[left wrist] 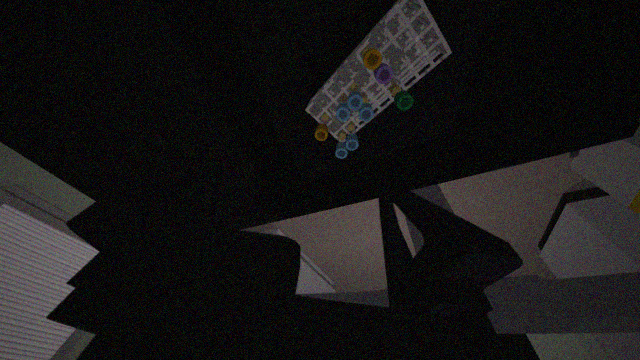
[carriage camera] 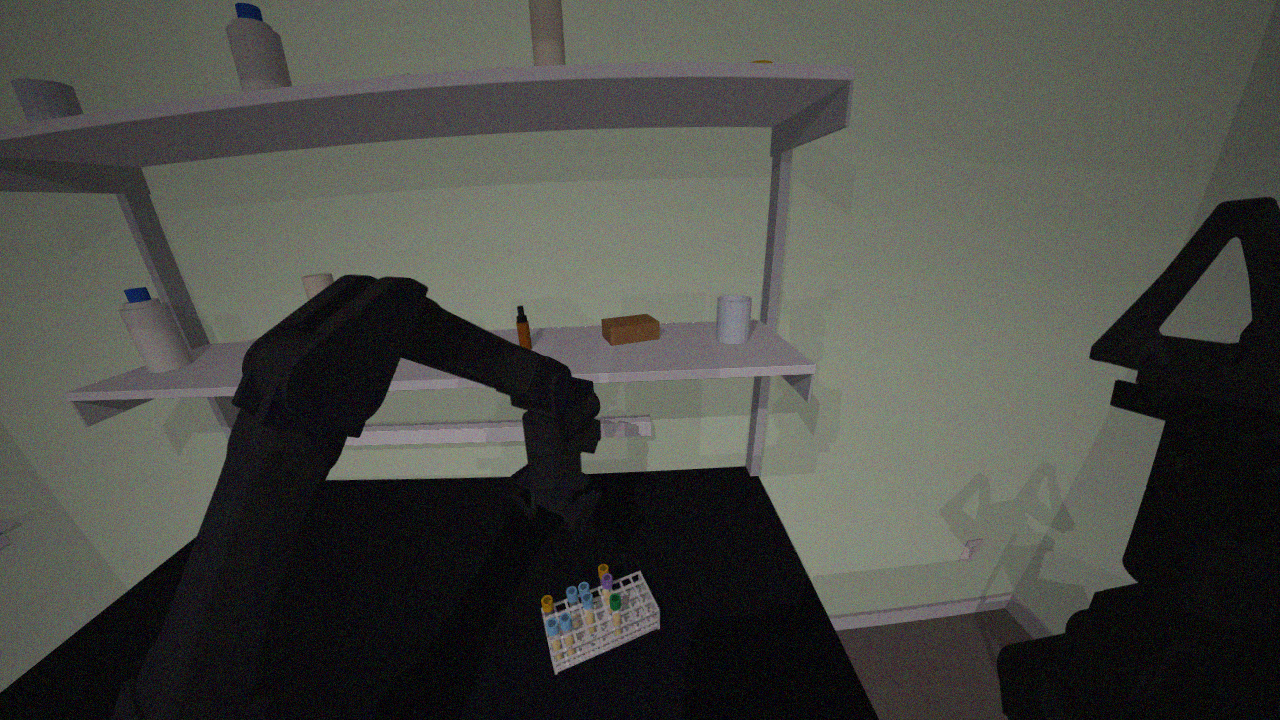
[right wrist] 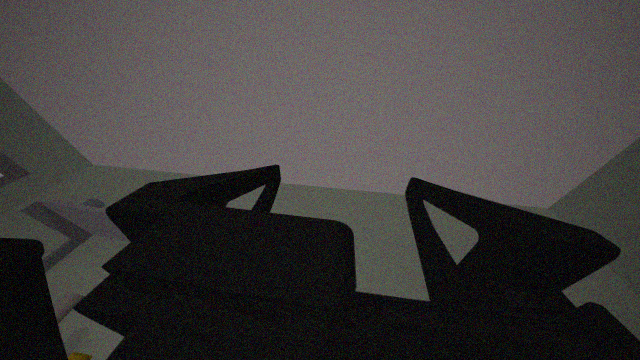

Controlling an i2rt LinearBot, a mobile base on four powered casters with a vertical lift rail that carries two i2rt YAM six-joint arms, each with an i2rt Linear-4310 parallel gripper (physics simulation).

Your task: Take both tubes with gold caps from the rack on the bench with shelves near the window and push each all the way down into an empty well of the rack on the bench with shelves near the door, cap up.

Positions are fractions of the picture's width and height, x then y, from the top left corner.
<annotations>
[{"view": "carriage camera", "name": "my left gripper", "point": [0.43,0.73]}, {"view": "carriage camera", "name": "white tube rack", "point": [0.50,0.85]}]
</annotations>
